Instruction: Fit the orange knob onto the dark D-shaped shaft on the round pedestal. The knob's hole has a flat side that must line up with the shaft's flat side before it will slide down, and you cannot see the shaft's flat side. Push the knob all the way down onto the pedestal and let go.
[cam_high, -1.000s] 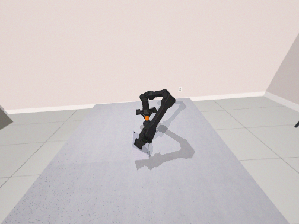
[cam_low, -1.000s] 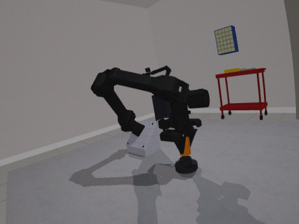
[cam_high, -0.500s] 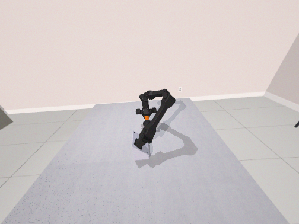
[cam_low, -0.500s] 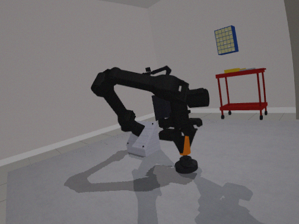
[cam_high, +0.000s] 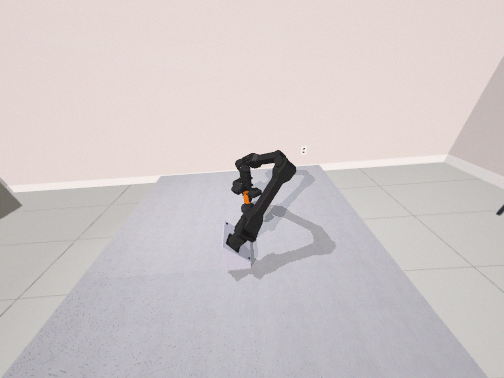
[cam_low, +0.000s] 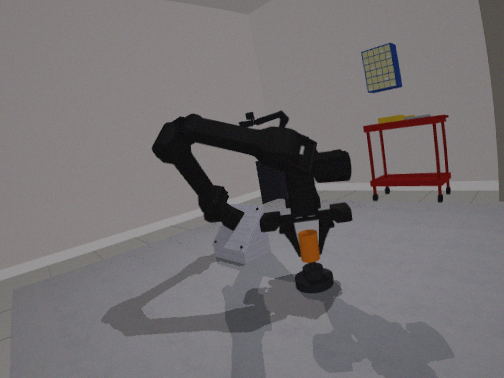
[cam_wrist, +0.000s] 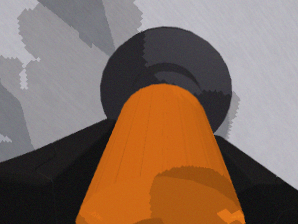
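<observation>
My gripper tip is now 2 cm below the orange knob. From my gripper tip the other things lie so: dark round pedestal (4 cm below).
</observation>
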